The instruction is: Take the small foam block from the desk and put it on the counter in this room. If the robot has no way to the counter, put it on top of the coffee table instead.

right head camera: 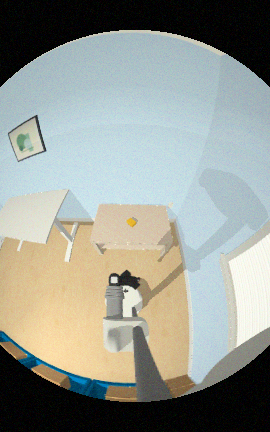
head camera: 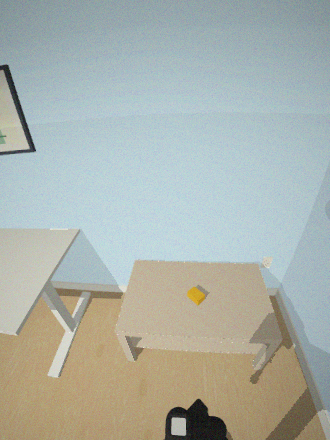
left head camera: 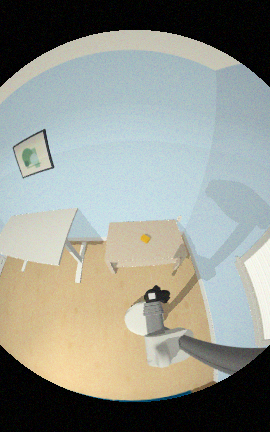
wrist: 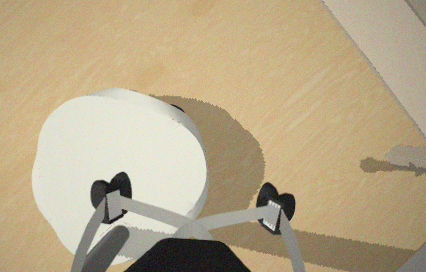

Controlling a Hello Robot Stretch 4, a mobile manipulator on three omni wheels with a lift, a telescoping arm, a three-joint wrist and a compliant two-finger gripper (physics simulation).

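Pixels of known places: gripper, fingertip midpoint: (wrist: 194, 194); robot's base at its link origin: (right head camera: 124, 300) (left head camera: 143, 317) (wrist: 135, 167).
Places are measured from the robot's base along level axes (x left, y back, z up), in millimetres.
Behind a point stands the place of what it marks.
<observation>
The small yellow foam block (head camera: 196, 295) @(x -93, y -840, z 468 mm) (left head camera: 145, 238) @(x -97, y -837, z 468 mm) (right head camera: 131, 222) @(x -99, y -832, z 468 mm) lies on top of the low beige coffee table (head camera: 165, 315) @(x 87, y -731, z 423 mm) (left head camera: 122, 250) @(x 164, y -732, z 423 mm) (right head camera: 107, 232) @(x 166, y -730, z 423 mm), near the middle of its top. The white desk (head camera: 30, 270) @(x 859, y -799, z 693 mm) (left head camera: 40, 235) @(x 1087, y -756, z 693 mm) (right head camera: 35, 215) @(x 1035, y -758, z 693 mm) stands to the left of the coffee table. My gripper (wrist: 194, 194) @(x -88, y -169, z 541 mm) is open and empty, with its two fingertips wide apart. It hangs above my white round base and the floor, in front of the coffee table and apart from the block. A counter does not show in these views.
A framed picture (head camera: 15, 115) @(x 881, y -1195, z 1461 mm) (left head camera: 33, 154) @(x 1059, y -1197, z 1474 mm) (right head camera: 27, 139) @(x 1051, y -1196, z 1470 mm) hangs on the blue wall. A window with a blind (left head camera: 260, 285) @(x -816, y 59, z 900 mm) (right head camera: 252, 295) @(x -815, y 114, z 994 mm) is at the right. Blue-edged boxes with brown surfaces (right head camera: 51, 376) show at the lower left of the right head view. My white base (wrist: 120, 150) @(x 38, y -50, z 187 mm) stands on the wooden floor.
</observation>
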